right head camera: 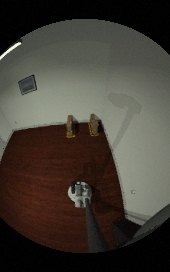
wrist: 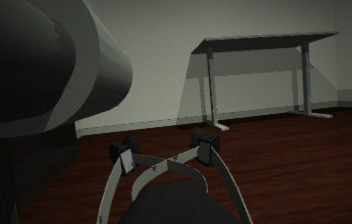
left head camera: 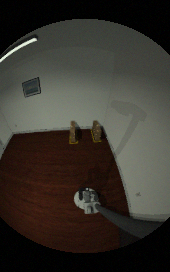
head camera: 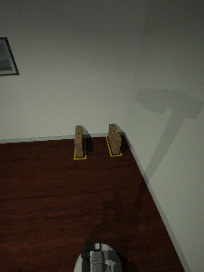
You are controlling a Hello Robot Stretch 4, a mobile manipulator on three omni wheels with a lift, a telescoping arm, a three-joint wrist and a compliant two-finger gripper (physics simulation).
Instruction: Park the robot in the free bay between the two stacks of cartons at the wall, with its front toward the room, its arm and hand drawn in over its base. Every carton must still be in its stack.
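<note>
Two upright stacks of brown cartons stand at the far wall near the room's corner: the left stack (head camera: 79, 142) (left head camera: 73, 132) (right head camera: 70, 126) and the right stack (head camera: 115, 139) (left head camera: 96, 131) (right head camera: 93, 125). Yellow floor outlines lie around their bases, and a strip of dark floor shows between them. The robot's round white base (left head camera: 78, 199) (right head camera: 73, 194) is out on the floor, apart from both stacks. My gripper (wrist: 165, 143) is open in the wrist view, its two cups apart with nothing between them. Individual cartons are too blurred to tell apart.
A long wall (head camera: 172, 165) runs along the right side of the floor. A framed picture (left head camera: 31, 87) (right head camera: 28, 85) hangs on the far wall. In the wrist view, a table (wrist: 265, 41) with two legs stands by a wall. A dark arm segment (right head camera: 93, 227) extends beside the base.
</note>
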